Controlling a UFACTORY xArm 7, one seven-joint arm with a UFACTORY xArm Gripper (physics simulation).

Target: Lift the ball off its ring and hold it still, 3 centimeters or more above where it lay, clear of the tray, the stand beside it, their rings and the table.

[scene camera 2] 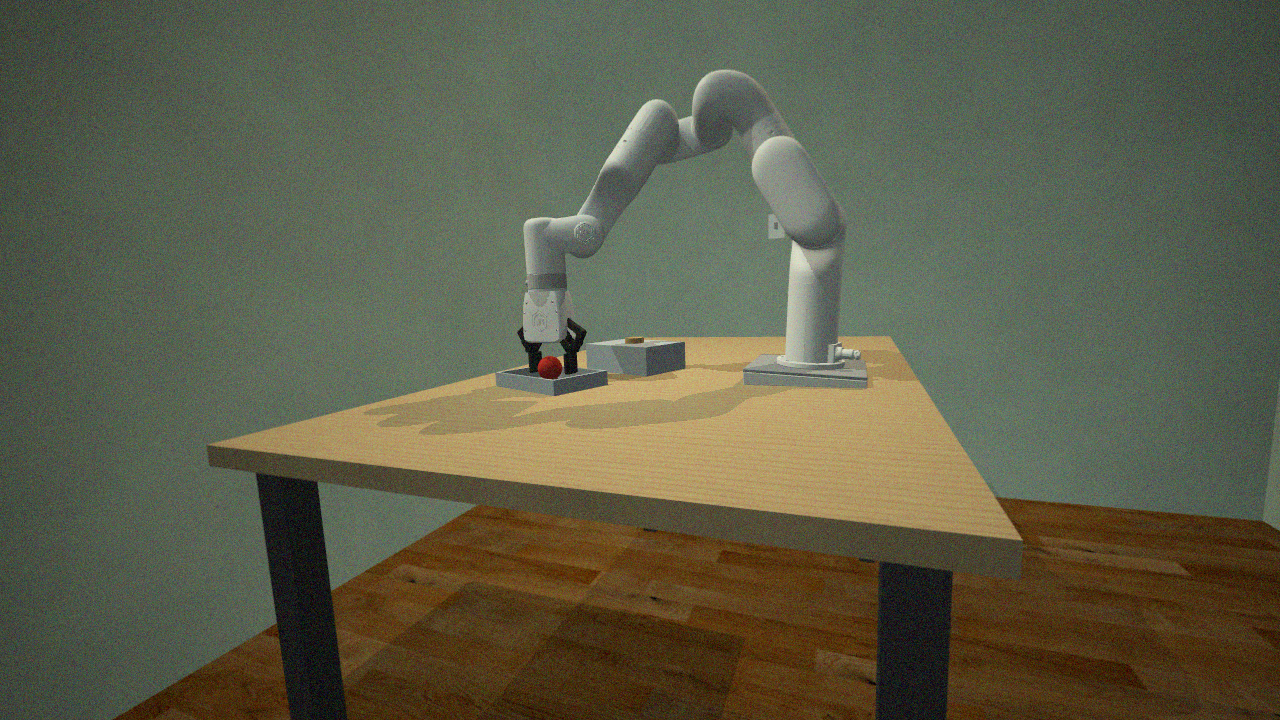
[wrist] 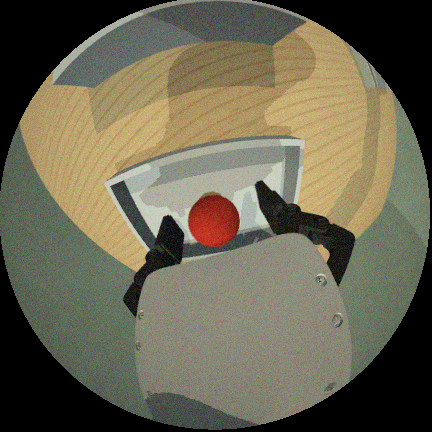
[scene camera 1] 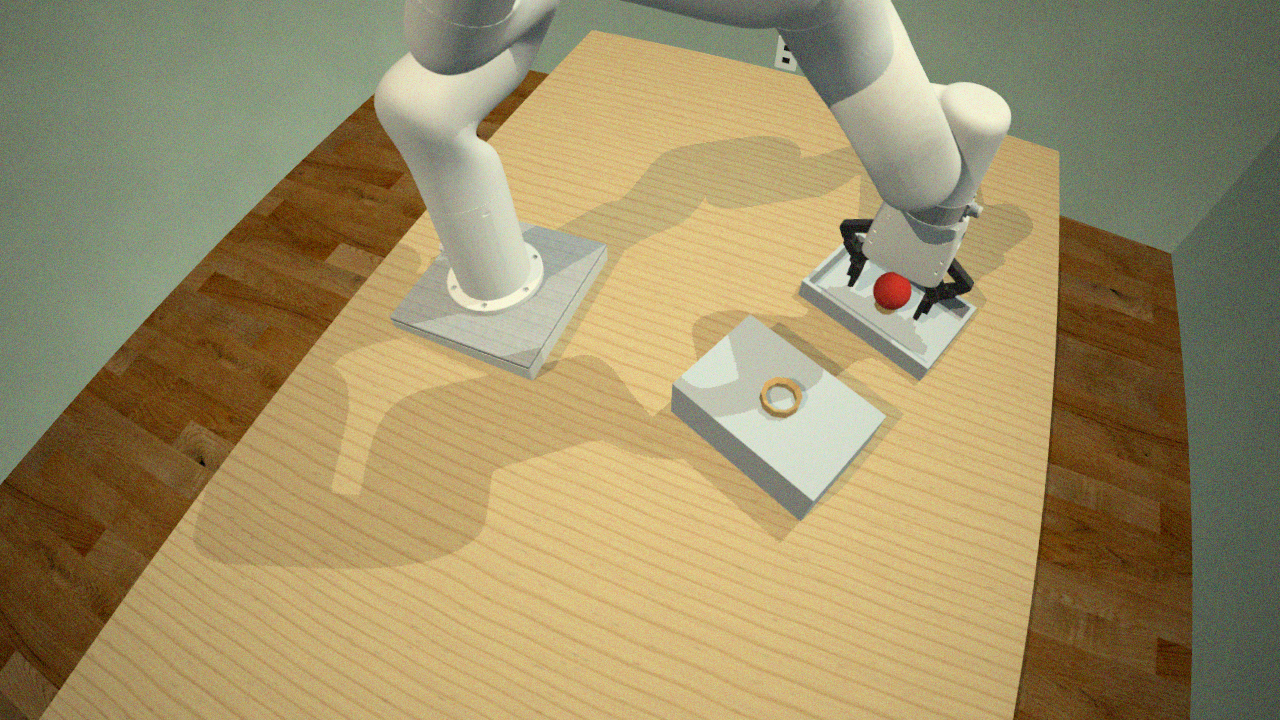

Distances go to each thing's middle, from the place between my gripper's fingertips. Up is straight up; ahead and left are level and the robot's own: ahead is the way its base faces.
I see my gripper 10 mm above the light grey tray (scene camera 1: pixel 915 346). Round my hand: grey stand (scene camera 1: pixel 790 426) 230 mm to the right, 40 mm behind, 10 mm above; then red ball (scene camera 1: pixel 892 291) 10 mm above.
